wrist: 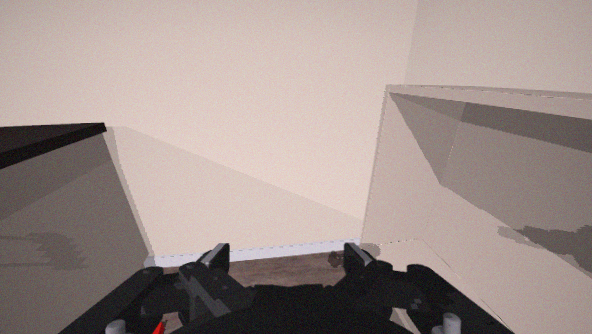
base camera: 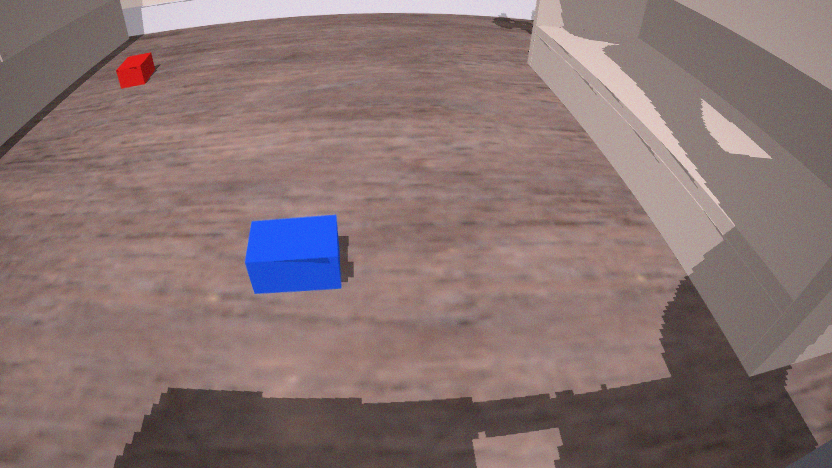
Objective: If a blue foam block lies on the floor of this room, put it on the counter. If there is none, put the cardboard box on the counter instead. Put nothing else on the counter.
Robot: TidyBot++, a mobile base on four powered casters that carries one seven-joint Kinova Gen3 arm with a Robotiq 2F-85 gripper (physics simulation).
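Note:
A blue block (base camera: 293,254) lies on the floor (base camera: 436,192) a little left of the middle in the base camera view. The counter (wrist: 47,136) shows at the left of the wrist view, with a dark top and a grey front; its lower front also shows at the upper left of the base camera view. My gripper (wrist: 287,256) is open, with nothing between its fingers, raised above the floor. The blue block does not show in the wrist view. The cardboard box does not show in either view.
A red block (base camera: 136,70) (wrist: 159,328) lies on the floor near the foot of the counter. An open shelf unit (base camera: 628,157) (wrist: 375,165) stands on the right. A wall (wrist: 260,100) with a white baseboard closes the far end.

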